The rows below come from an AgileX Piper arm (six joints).
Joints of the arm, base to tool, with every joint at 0 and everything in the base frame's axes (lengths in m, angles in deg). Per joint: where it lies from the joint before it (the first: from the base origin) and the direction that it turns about. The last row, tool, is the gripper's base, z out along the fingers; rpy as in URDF.
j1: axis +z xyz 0 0 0.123
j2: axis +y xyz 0 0 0
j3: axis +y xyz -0.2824 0 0.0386
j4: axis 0.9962 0 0.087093 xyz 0.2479 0 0.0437
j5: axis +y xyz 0 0 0
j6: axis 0.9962 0 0.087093 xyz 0.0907 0 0.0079
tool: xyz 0 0 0 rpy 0 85.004 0
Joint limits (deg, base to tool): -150..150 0..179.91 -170..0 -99.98..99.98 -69.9..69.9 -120..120
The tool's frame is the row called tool.
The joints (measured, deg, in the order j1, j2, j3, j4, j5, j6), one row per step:
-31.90, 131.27, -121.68, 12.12, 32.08, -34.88
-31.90, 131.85, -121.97, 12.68, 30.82, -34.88
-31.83, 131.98, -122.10, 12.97, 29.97, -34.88
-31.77, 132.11, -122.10, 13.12, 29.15, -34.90
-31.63, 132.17, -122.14, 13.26, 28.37, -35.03
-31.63, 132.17, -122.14, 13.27, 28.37, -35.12
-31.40, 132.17, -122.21, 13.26, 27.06, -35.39
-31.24, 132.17, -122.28, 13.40, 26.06, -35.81
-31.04, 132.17, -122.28, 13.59, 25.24, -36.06
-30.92, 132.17, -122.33, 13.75, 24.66, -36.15
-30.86, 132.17, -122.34, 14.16, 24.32, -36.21
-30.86, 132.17, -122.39, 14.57, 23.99, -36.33
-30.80, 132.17, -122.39, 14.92, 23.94, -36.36
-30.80, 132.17, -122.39, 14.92, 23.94, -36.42
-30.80, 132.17, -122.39, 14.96, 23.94, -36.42
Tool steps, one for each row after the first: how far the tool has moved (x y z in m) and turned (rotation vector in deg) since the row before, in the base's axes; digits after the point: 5 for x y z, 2 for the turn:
0.00243, -0.00141, -0.00216, -0.04, -1.08, -0.32
0.00134, -0.00009, 0.00063, -0.21, -0.85, -0.14
0.00110, -0.00018, -0.00016, -0.25, -0.63, -0.13
0.00134, 0.00057, 0.00068, -0.38, -0.65, 0.02
0.00000, 0.00001, 0.00000, -0.06, 0.03, 0.05
0.00189, 0.00091, 0.00210, -0.94, -1.03, 0.07
0.00141, 0.00066, 0.00174, -0.77, -0.80, 0.13
0.00145, 0.00119, 0.00112, -0.46, -0.68, 0.12
0.00095, 0.00066, 0.00109, -0.26, -0.57, 0.01
0.00060, 0.00048, 0.00058, 0.12, -0.48, -0.03
0.00033, -0.00003, 0.00080, 0.06, -0.48, -0.06
0.00043, 0.00065, 0.00012, 0.25, -0.21, 0.03
0.00000, 0.00000, 0.00000, -0.05, 0.02, 0.03
0.00001, 0.00002, 0.00001, 0.03, -0.02, 0.00

